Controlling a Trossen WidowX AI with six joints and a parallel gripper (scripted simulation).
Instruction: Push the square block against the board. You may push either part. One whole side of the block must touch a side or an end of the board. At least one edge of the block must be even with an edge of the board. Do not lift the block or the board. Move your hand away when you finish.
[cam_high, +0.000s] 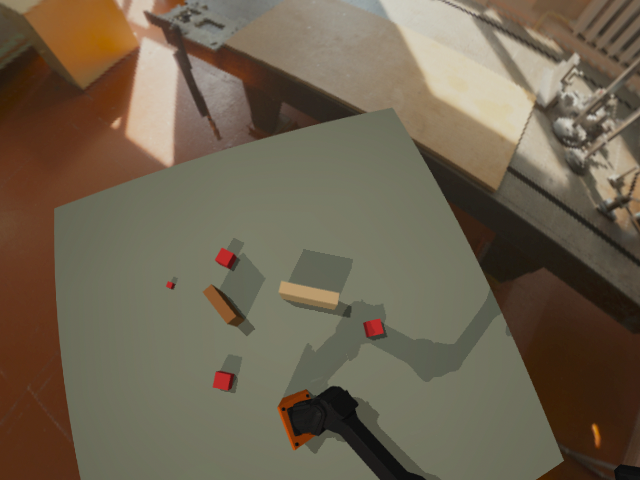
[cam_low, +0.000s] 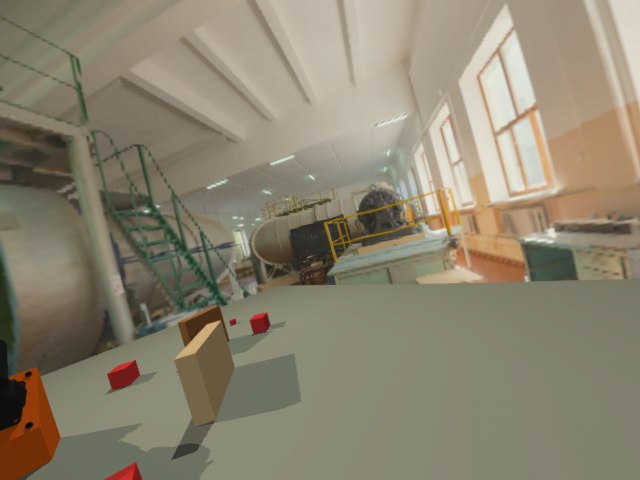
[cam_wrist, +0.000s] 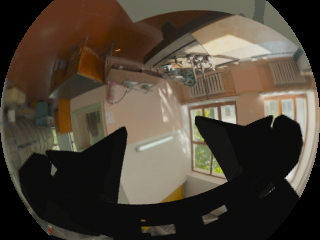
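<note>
Right now the tan board is 63 cm ahead of my gripper tip, 46 cm to the left of it and 31 cm below it. The rest, counted from my gripper tip: brown square block (68 cm to the left, 67 cm ahead, 31 cm below); tiny red cube (83 cm to the left, 78 cm ahead, 35 cm below).
</note>
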